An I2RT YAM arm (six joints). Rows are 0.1 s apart.
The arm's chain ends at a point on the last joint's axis. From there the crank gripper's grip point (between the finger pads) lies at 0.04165 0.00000 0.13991 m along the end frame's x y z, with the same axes.
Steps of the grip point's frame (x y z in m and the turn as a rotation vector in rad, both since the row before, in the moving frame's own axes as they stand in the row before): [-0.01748, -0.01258, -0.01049, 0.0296, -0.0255, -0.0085]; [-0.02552, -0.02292, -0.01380, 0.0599, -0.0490, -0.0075]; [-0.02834, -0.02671, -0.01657, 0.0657, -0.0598, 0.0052]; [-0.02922, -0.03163, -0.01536, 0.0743, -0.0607, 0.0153]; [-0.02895, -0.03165, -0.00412, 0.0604, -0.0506, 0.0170]
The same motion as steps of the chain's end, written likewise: [-0.01388, -0.00809, -0.01144, 0.0296, -0.0255, -0.0085]; [-0.01859, -0.01420, -0.01541, 0.0599, -0.0490, -0.0075]; [-0.01993, -0.01764, -0.01851, 0.0657, -0.0598, 0.0052]; [-0.02074, -0.02173, -0.01726, 0.0743, -0.0607, 0.0153]; [-0.02189, -0.02379, -0.00581, 0.0604, -0.0506, 0.0170]
